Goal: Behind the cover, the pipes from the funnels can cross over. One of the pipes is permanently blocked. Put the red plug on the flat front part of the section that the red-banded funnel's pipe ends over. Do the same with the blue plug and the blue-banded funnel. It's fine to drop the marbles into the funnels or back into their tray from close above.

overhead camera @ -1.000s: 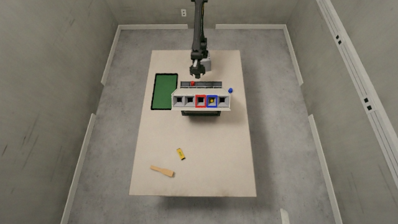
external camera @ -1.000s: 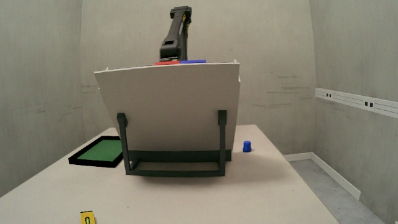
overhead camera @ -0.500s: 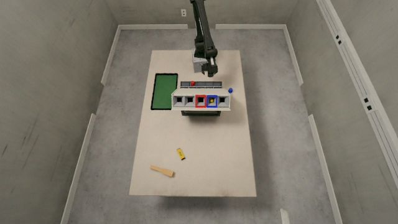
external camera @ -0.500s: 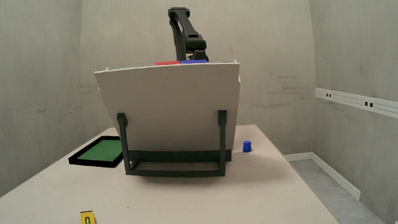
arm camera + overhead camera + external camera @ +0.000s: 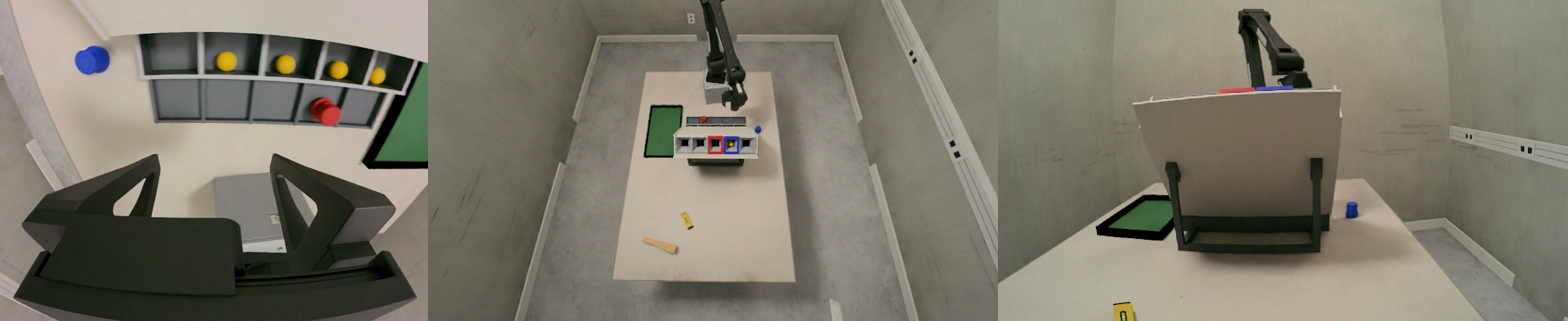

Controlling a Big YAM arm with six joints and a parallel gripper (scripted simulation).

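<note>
Right now my hand is 170 mm to the right of the blue plug, 170 mm above it and 20 mm short of it. Also, from my hand: blue band: 320 mm ahead, 130 mm above, 30 mm to the left; then red plug: 180 mm to the right, 160 mm below, 10 mm ahead; then cover: 190 mm ahead, 70 mm to the right, 20 mm above.
</note>
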